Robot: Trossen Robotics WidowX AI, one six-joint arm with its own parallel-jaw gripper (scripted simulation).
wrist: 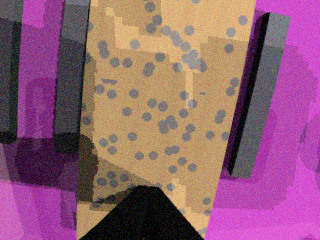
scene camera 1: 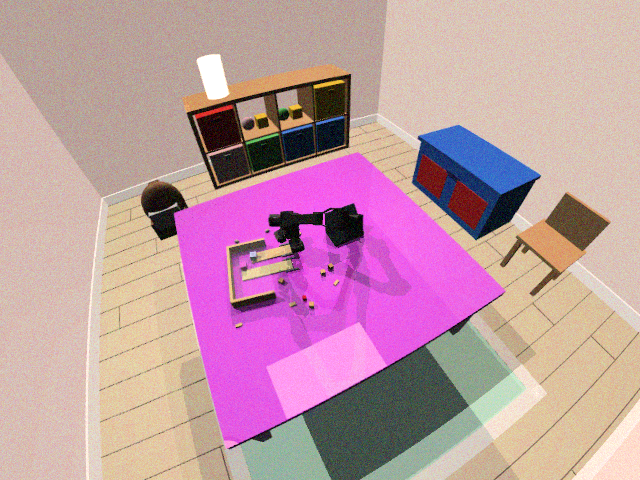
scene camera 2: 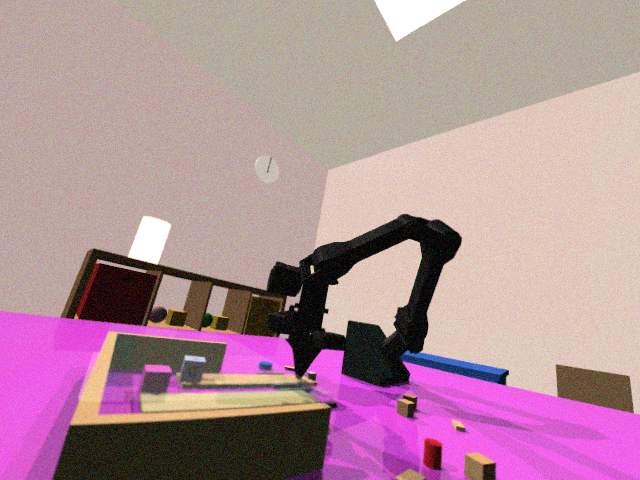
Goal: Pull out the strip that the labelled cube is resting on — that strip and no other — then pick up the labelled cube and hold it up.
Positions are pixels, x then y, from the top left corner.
Scene:
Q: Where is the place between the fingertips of the gripper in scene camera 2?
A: At 298, 378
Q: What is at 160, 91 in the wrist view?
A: A dotted strip.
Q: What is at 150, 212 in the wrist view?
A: The gripper.

